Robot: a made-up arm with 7 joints. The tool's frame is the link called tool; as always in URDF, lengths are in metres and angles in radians. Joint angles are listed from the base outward.
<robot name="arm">
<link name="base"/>
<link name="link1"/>
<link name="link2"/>
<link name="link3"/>
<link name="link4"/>
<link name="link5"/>
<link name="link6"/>
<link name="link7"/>
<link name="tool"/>
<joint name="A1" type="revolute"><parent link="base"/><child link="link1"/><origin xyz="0 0 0" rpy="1.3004 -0.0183 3.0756"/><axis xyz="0 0 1"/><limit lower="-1.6" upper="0.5"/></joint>
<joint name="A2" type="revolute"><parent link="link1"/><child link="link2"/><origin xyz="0.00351 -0.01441 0.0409" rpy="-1.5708 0 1.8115"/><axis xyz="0 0 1"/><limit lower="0" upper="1.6"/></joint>
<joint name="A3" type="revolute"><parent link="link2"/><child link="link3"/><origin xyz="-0.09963 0.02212 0.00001" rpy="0.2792 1.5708 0"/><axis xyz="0 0 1"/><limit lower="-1.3" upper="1.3"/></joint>
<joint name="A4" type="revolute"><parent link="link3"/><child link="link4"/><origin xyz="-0.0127 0 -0.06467" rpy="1.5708 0 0"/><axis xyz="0 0 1"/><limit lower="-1.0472" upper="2.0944"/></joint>
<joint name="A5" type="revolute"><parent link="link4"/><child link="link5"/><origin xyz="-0.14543 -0.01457 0.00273" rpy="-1.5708 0 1.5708"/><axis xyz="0 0 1"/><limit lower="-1.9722" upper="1.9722"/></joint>
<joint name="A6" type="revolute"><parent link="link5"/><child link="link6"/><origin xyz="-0.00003 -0.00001 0.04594" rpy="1.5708 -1.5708 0"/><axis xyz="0 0 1"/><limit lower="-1.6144" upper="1.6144"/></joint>
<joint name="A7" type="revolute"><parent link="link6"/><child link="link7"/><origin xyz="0.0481 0 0.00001" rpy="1.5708 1.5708 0"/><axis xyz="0 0 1"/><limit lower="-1.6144" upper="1.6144"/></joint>
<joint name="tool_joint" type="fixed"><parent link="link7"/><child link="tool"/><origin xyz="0 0 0" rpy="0 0 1.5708"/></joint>
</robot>
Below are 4 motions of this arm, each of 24 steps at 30 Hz.
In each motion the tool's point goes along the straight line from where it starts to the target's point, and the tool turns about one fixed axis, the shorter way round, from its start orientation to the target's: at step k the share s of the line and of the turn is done. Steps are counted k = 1, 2, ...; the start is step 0. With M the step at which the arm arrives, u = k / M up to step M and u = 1 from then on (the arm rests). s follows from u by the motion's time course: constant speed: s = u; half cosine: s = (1 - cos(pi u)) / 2; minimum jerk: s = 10 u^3 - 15 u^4 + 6 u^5.
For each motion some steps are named. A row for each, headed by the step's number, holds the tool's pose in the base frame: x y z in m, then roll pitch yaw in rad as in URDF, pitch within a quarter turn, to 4 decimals.
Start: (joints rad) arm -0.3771 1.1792 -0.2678 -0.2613 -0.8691 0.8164 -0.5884
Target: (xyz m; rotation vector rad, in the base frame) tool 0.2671 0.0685 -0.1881 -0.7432 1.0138 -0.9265
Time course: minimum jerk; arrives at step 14
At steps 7, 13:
7: 0.2593 0.0944 -0.1477 -0.7779 0.6404 -1.2561
13: 0.2670 0.0687 -0.1878 -1.1729 0.3801 -1.3166

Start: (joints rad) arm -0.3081 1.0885 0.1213 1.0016 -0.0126 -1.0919 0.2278
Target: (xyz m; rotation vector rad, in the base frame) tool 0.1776 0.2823 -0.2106 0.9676 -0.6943 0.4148
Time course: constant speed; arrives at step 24
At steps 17, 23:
17: 0.1797 0.2975 -0.1865 1.0222 -0.6673 0.0213
23: 0.1779 0.2845 -0.2072 1.0118 -0.7597 0.0264

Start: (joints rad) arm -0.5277 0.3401 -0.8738 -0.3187 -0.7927 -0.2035 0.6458
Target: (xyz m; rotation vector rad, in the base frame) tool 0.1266 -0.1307 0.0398 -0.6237 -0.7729 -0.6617
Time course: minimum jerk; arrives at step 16
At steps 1, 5, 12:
1: 0.1819 -0.1138 -0.1073 -0.5421 -0.0983 -0.4137
5: 0.1721 -0.1168 -0.0811 -0.5304 -0.2421 -0.4220
12: 0.1323 -0.1289 0.0245 -0.4522 -0.8199 -0.4894

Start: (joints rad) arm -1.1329 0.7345 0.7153 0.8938 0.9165 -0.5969 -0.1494
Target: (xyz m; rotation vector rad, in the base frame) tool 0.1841 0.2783 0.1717 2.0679 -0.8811 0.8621
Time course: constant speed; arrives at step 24
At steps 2, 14, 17, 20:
2: 0.3101 0.2693 0.0118 1.1611 -0.5149 0.0864
14: 0.2414 0.2742 0.0990 1.8173 -0.8009 -0.1225
17: 0.2242 0.2754 0.1208 2.0216 -0.8489 -0.2228
20: 0.2070 0.2767 0.1426 2.2422 -0.8814 -0.3411

